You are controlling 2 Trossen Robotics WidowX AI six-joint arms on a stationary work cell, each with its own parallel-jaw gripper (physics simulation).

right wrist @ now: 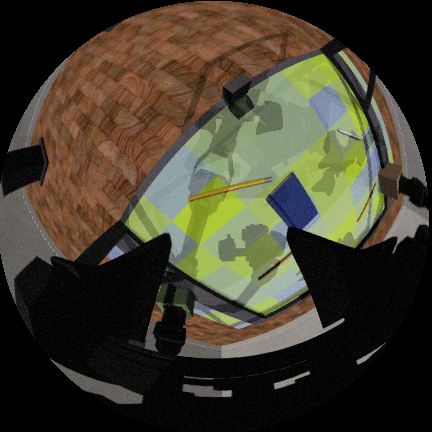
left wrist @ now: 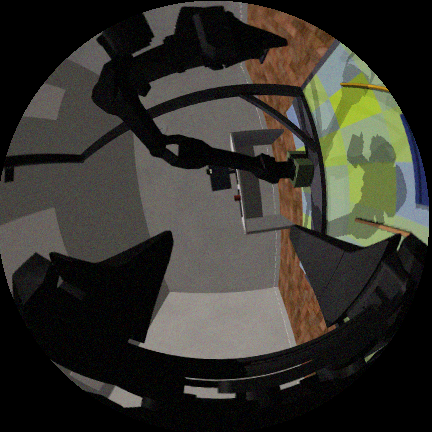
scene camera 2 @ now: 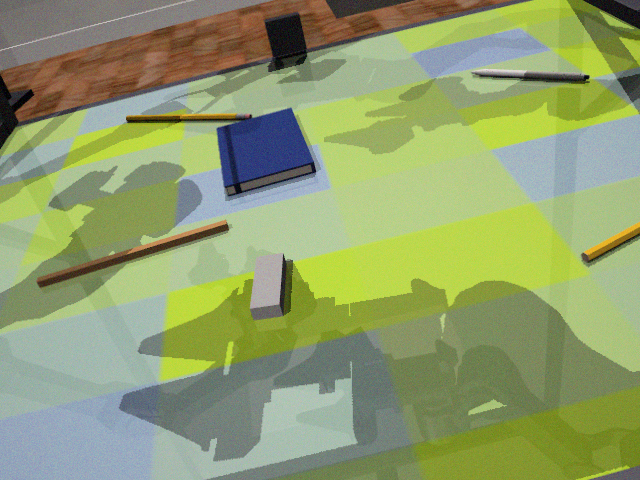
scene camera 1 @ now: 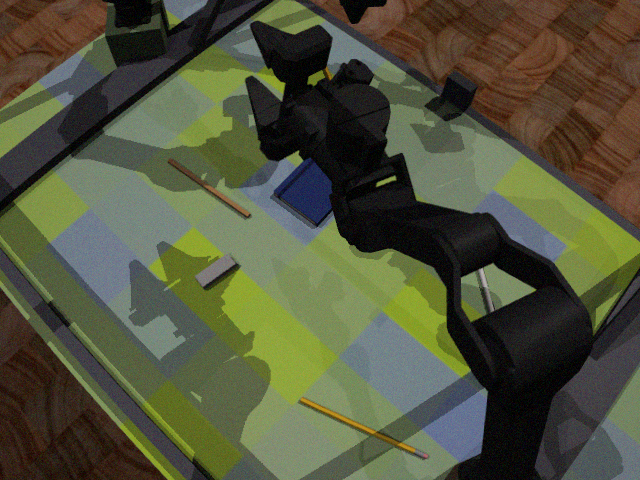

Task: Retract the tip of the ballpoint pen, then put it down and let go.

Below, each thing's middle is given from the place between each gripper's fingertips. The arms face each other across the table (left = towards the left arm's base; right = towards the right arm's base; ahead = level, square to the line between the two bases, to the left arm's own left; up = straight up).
Scene:
The blue notebook (scene camera 2: 268, 149) is 80 mm behind my left hand, 40 mm to the left of it and 310 mm below it. Also, from my left hand: brown stick (scene camera 2: 205, 231) 80 mm ahead, 50 mm to the right, 310 mm below; eraser (scene camera 2: 268, 292) 140 mm ahead, 80 mm to the left, 310 mm below; ballpoint pen (scene camera 2: 483, 72) 190 mm behind, 330 mm to the left, 310 mm below.
The blue notebook lies 13 cm ahead of my right hand, 14 cm to the left of it and 20 cm below it. Also, from my right hand: brown stick: 30 cm ahead, 5 cm to the left, 21 cm below; then eraser: 36 cm ahead, 19 cm to the left, 20 cm below; then ballpoint pen: 3 cm ahead, 43 cm to the left, 21 cm below.

